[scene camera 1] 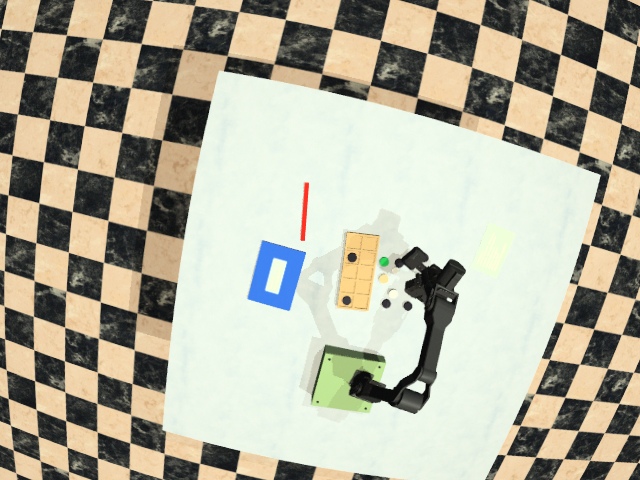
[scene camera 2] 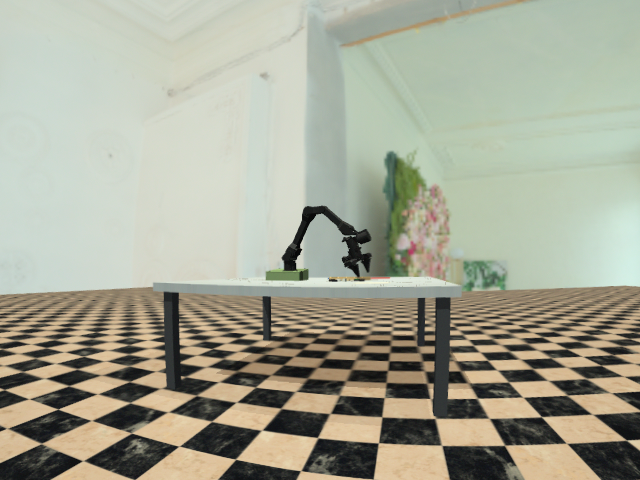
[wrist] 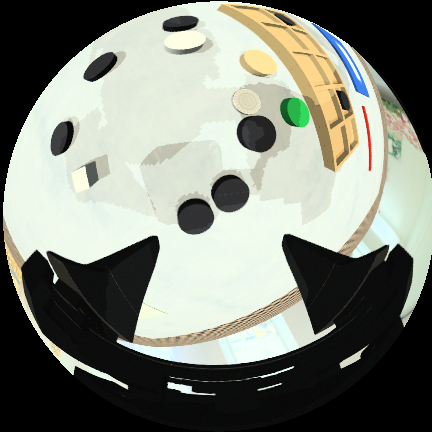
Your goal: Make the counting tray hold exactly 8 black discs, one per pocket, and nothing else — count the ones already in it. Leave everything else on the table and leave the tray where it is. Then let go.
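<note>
The tan counting tray [scene camera 1: 361, 268] [wrist: 321, 125] has two rows of square pockets. One black disc [scene camera 1: 352, 257] [wrist: 343, 100] and another black disc [scene camera 1: 346, 300] [wrist: 285, 19] sit in its left row as scene camera 1 shows it. Several black discs lie loose: a touching or nearly touching pair [wrist: 230, 193] [wrist: 195, 216], one disc [wrist: 256, 133] beside the ridged cream disc, and others farther off [scene camera 1: 386, 303] [wrist: 180, 23], [scene camera 1: 407, 305] [wrist: 100, 66], [wrist: 62, 138]. My gripper [scene camera 1: 402, 274] [scene camera 2: 362, 273] [wrist: 221, 241] is open and empty, above the table right of the tray.
A green disc [scene camera 1: 384, 261] [wrist: 297, 112], tan disc [scene camera 1: 383, 278] [wrist: 258, 62], white disc [scene camera 1: 393, 293] [wrist: 185, 41], ridged cream disc [wrist: 247, 101] and small block [wrist: 86, 177] lie nearby. A blue frame [scene camera 1: 256, 273] [wrist: 350, 65] and red bar [scene camera 1: 304, 211] [wrist: 368, 140] lie beyond the tray.
</note>
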